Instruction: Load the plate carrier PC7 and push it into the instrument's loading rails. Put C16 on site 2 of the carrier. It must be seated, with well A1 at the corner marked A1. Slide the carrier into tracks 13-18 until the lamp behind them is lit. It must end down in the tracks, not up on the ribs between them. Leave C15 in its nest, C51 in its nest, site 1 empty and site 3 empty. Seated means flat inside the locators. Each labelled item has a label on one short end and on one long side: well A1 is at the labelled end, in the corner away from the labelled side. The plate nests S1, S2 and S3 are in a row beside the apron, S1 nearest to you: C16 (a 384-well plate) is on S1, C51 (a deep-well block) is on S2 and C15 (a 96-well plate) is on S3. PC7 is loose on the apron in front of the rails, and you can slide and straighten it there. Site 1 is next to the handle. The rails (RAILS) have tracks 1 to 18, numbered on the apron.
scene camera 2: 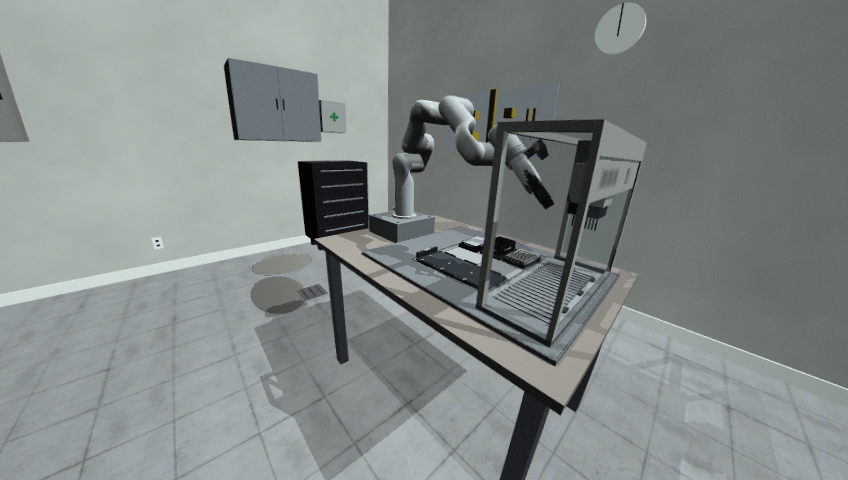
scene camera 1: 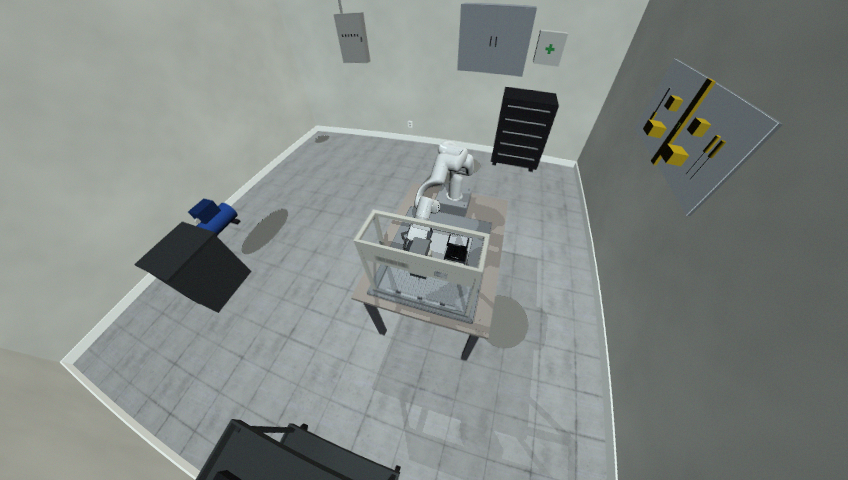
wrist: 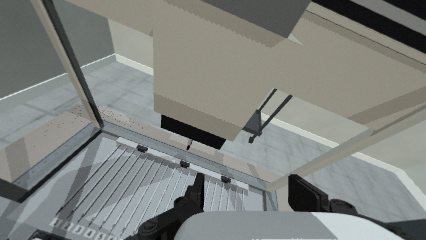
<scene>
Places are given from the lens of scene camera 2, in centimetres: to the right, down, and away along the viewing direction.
dark plate carrier PC7 [scene camera 2: 467, 272]: 15, 11, 91
post [scene camera 2: 500, 134]: 17, -23, 56
The marked spots on the post and the dark plate carrier PC7 are 49 cm apart.
</scene>
